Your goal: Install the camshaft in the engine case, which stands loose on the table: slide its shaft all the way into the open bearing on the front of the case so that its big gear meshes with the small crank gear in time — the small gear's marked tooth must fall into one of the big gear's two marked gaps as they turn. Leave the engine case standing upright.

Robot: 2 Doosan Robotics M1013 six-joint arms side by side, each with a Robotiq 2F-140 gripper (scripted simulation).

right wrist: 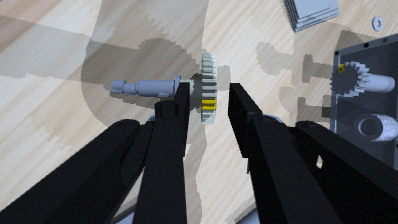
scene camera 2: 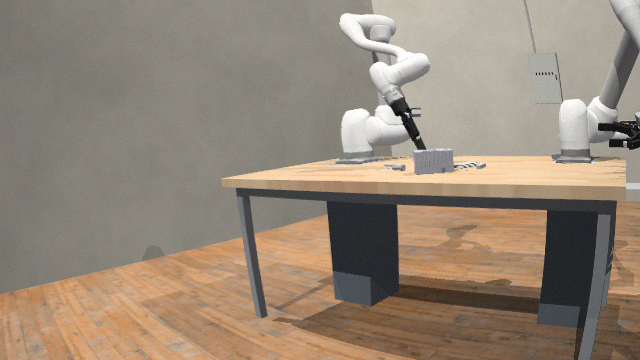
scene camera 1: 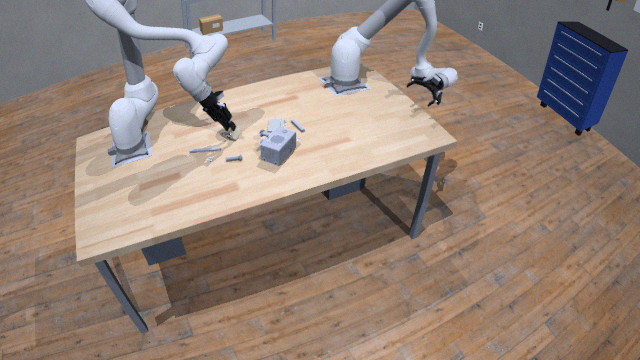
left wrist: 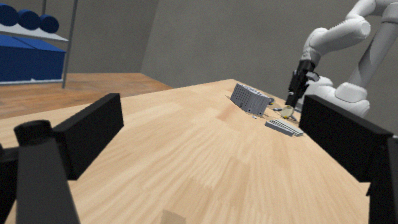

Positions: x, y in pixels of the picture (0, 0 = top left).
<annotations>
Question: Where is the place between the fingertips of my left gripper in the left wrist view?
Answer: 211, 110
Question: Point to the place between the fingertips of my right gripper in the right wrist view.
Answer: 209, 98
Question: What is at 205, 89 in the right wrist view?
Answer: A camshaft.
</annotations>
